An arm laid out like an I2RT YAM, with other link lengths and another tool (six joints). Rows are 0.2 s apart.
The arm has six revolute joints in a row. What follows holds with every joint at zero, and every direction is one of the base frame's.
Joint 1 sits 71.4 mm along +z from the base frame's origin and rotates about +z.
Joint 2 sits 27 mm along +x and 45.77 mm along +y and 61.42 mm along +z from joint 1 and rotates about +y.
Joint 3 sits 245.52 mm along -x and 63.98 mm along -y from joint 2 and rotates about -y.
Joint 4 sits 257.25 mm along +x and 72.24 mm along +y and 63 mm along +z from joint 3 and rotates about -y.
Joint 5 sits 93.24 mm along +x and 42.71 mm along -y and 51.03 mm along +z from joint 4 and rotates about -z.
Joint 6 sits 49.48 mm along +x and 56.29 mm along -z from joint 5 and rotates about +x.
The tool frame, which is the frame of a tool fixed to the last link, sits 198 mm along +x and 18 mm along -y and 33 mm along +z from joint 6; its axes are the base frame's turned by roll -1.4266, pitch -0.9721 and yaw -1.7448 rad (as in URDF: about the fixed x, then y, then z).
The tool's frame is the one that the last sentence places.
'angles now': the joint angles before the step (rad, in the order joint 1, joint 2, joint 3, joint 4, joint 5, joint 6). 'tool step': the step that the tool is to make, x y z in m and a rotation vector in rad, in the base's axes. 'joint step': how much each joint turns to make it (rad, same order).
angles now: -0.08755 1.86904 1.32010 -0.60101 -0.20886 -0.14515
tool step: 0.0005 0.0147 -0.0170 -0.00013 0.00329 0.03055
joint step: 0.02788 0.02958 -0.02721 0.05297 -0.00075 -0.00265
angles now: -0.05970 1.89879 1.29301 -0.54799 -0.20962 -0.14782
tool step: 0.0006 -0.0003 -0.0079 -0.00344 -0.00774 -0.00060
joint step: 0.00113 0.00725 -0.02744 0.04270 0.00343 0.00037
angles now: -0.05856 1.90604 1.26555 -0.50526 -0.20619 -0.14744
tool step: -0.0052 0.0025 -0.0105 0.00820 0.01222 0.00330
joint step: 0.00051 0.00897 -0.02394 0.02034 -0.00796 0.00050
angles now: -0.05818 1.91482 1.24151 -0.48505 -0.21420 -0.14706
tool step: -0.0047 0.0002 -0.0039 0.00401 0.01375 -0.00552
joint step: -0.00010 -0.00009 -0.00773 -0.00497 -0.00080 0.00639
